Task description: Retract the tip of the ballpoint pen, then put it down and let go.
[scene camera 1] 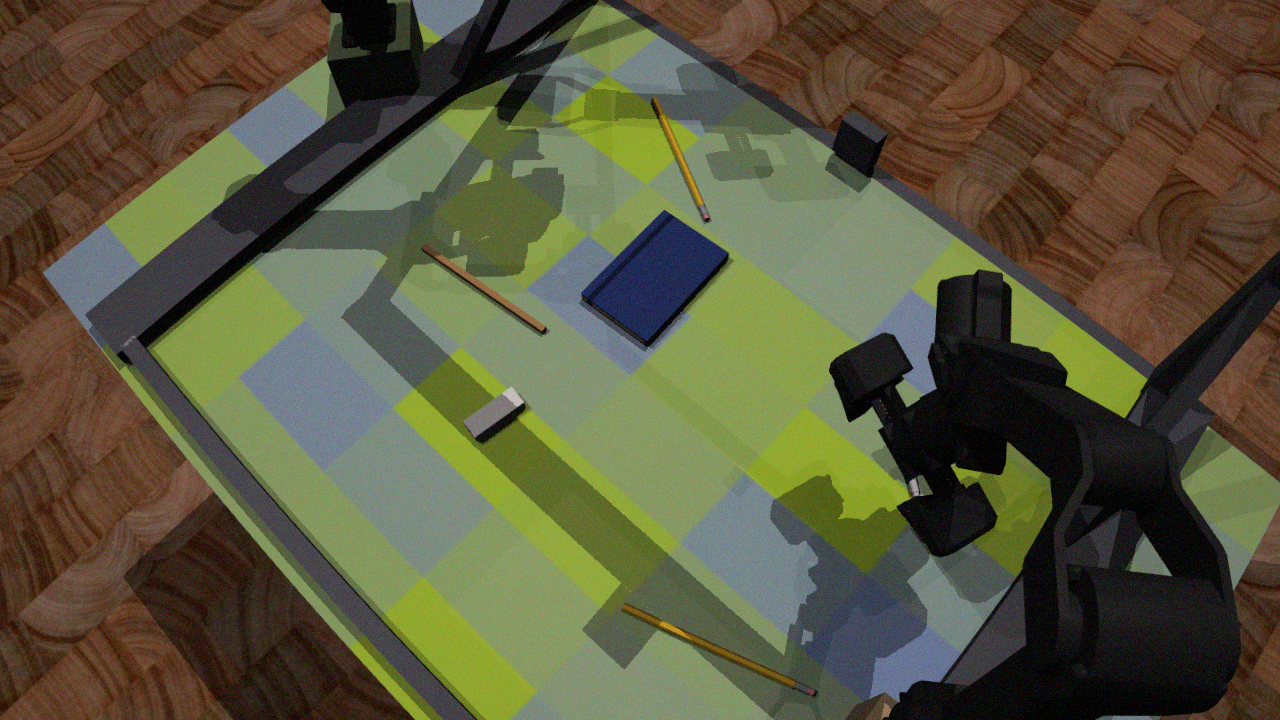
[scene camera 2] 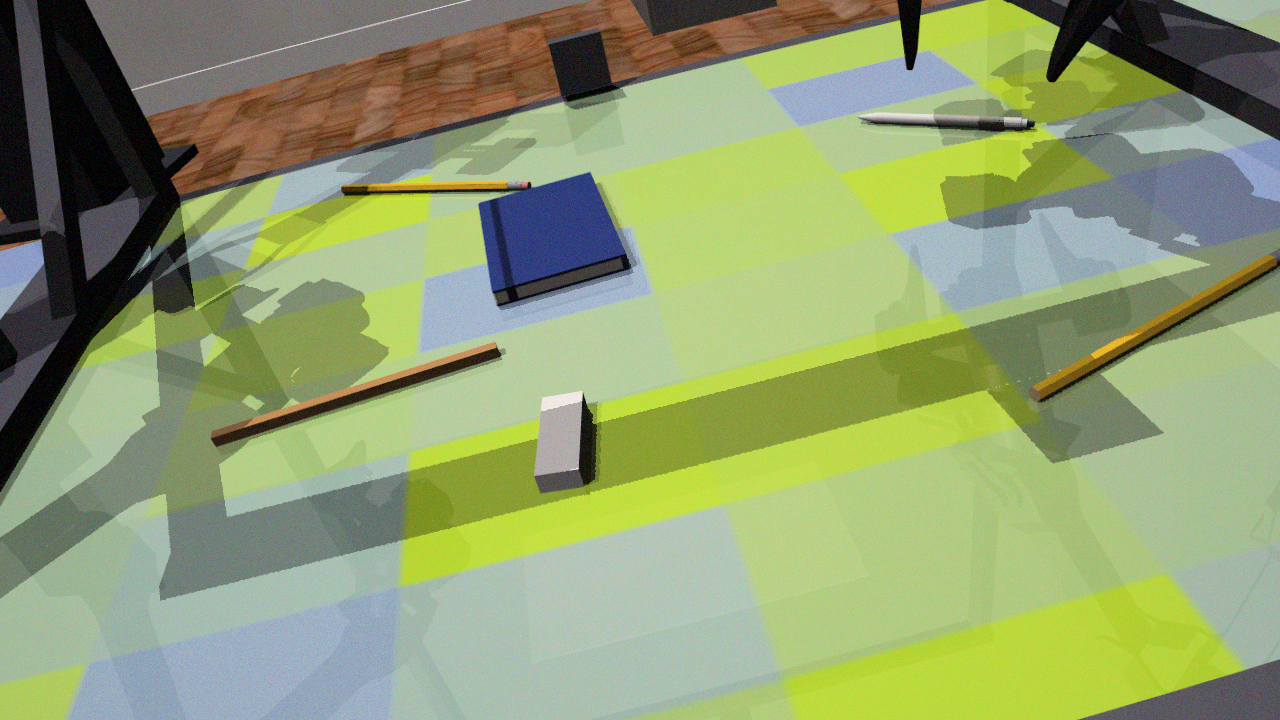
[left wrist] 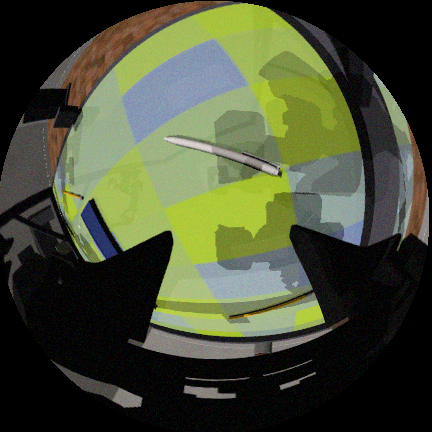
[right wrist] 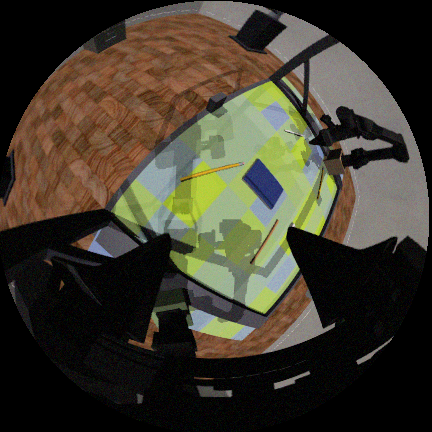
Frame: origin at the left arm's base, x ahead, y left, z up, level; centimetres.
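Where they show: left gripper, fingertip midpoint: (scene camera 1: 876, 462) (scene camera 2: 979, 74) (left wrist: 233, 233) (right wrist: 311, 141); right gripper, fingertip midpoint: (right wrist: 230, 236); left arm's base, link origin: (right wrist: 342, 160); right arm's base, link origin: (scene camera 1: 369, 26) (right wrist: 170, 317).
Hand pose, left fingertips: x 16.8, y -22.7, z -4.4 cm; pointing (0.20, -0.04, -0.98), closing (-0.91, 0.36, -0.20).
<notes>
Each offset is from my left fingertips to the top centre of the thing.
The white and grey ballpoint pen @[dx -0.5, dy -6.2, dz -5.1 cm] (scene camera 2: 948, 120) (left wrist: 225, 156) (right wrist: 294, 133) lies flat on the table. Its pointed end is at the left and its dark button end at the right in scene camera 2 and the left wrist view. Whether the writing tip is out is too small to tell. In scene camera 1 the left gripper mostly hides it. My left gripper (scene camera 1: 908, 447) (scene camera 2: 981, 73) (left wrist: 233, 233) is open and empty, above the table near the pen, its fingers pointing down. My right gripper (right wrist: 230, 236) is open and empty, far from the pen.
A navy notebook @[dx +30.3, dy -4.8, dz -4.8 cm] (scene camera 1: 657, 277) (scene camera 2: 554, 237) (right wrist: 263, 184) lies mid-table. Around it are a white eraser @[dx +32.3, dy +17.9, dz -4.8 cm] (scene camera 1: 494, 413) (scene camera 2: 561, 443), a brown stick @[dx +43.7, dy +8.2, dz -5.3 cm] (scene camera 1: 483, 288) (scene camera 2: 358, 394) and a yellow pencil @[dx +38.7, dy -19.3, dz -5.3 cm] (scene camera 1: 682, 161) (scene camera 2: 434, 188). Another yellow pencil @[dx +1.0, dy +21.7, dz -5.3 cm] (scene camera 1: 716, 649) (scene camera 2: 1154, 326) lies farther off. A black block @[dx +23.1, dy -33.0, dz -0.3 cm] (scene camera 1: 859, 143) (scene camera 2: 580, 64) stands at the edge.
</notes>
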